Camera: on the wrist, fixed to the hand. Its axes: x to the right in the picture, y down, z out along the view.
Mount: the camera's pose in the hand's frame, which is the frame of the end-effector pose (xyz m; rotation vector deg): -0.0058 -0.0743 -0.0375 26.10 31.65 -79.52
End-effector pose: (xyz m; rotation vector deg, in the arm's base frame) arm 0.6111 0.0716 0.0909 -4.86 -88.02 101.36
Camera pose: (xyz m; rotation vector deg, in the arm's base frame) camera 0.6716 0.0965 0.1427 31.25 -25.23 44.00
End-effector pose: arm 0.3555 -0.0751 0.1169 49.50 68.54 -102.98
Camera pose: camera 0.2965 -0.0207 0.1395 -30.43 -74.50 113.45
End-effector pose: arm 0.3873 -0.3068 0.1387 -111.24 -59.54 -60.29
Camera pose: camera 0.3078 -0.3070 0.1640 -17.10 -117.25 -94.90
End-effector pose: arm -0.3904 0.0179 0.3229 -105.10 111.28 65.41
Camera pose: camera -0.3082 0.0040 0.3242 -142.61 28.84 -13.59
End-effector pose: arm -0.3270 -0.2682 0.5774 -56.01 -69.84 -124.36
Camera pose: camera -0.3872 -0.2632 0.5199 -44.36 105.89 115.99
